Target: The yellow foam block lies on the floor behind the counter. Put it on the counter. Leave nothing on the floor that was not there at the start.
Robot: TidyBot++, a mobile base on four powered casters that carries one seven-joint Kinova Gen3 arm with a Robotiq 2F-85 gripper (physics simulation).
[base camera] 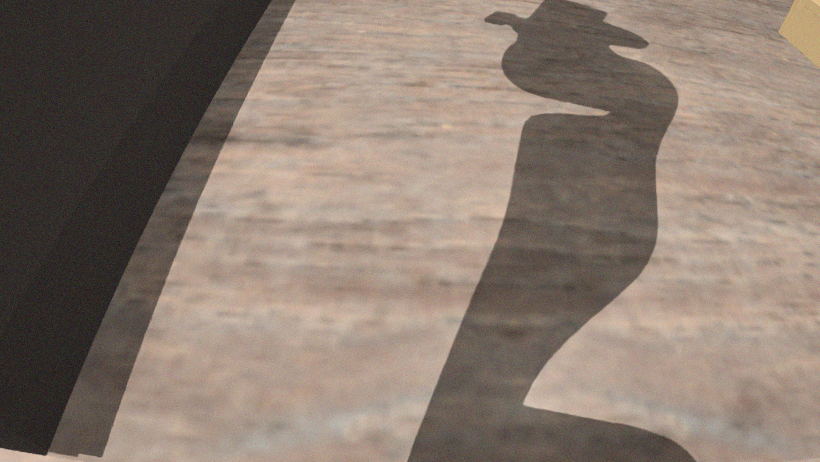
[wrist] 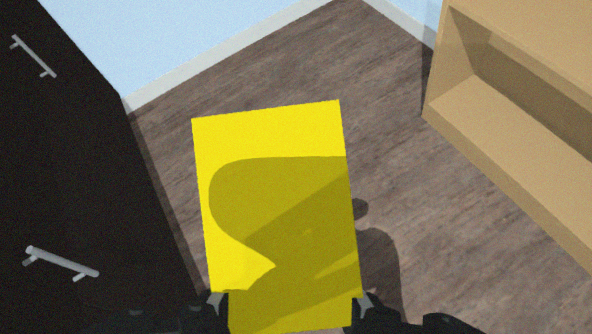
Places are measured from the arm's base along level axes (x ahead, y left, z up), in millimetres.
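Where they show: gripper, fingertip midpoint: point(wrist: 289, 301).
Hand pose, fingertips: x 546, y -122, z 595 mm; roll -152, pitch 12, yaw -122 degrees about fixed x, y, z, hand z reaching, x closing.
After its pixels a point has its place.
The yellow foam block point(wrist: 280, 200) @[x 569, y -143, z 641 mm] fills the middle of the wrist view, held between the two fingers of my gripper point(wrist: 289, 301) @[x 545, y -122, z 595 mm], which is shut on it. The block is up off the floor, with the arm's shadow falling partly across it. The gripper does not show in the base camera view, where the arm's shadow lies on the floor. A black cabinet front with metal handles point(wrist: 75, 175) @[x 1112, y 190, z 228 mm], which looks like the counter's side, stands at the left of the wrist view; a dark face point(base camera: 86, 143) @[x 325, y 190, z -220 mm] also stands at the left of the base camera view. The counter's top does not show.
A light wooden shelf unit point(wrist: 470, 150) @[x 849, y -849, z -342 mm] stands at the right of the wrist view, and a tan corner point(base camera: 803, 28) @[x 1032, y -849, z -353 mm] shows at the top right of the base camera view. A pale blue wall point(wrist: 175, 35) @[x 2030, y -181, z -154 mm] with a white baseboard point(wrist: 200, 59) @[x 2017, y -230, z -328 mm] closes off the far end of the wood floor point(base camera: 372, 229) @[x 427, y 21, z -396 mm] point(wrist: 320, 65) @[x 1625, y -697, z -396 mm].
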